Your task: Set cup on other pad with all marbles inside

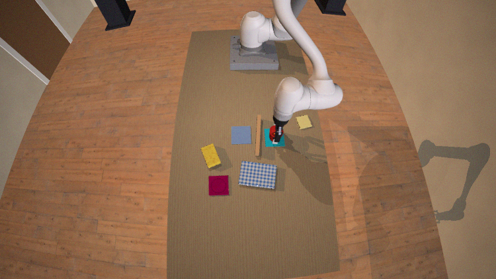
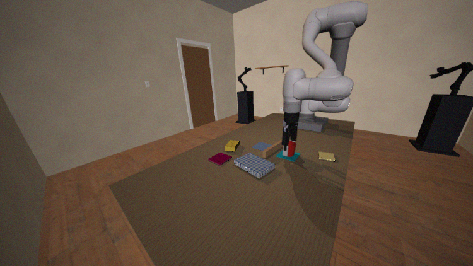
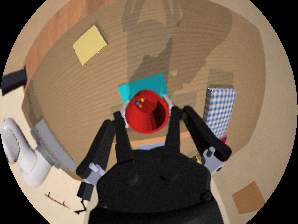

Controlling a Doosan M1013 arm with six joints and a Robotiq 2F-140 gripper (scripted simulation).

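Right now the red cup is 2 cm below my hand. From my hand the other things lie so: teal pad: 5 cm below; flat yellow square: 8 cm behind, 19 cm to the left, 4 cm below; wooden rail: 2 cm behind, 9 cm to the right, 3 cm below.
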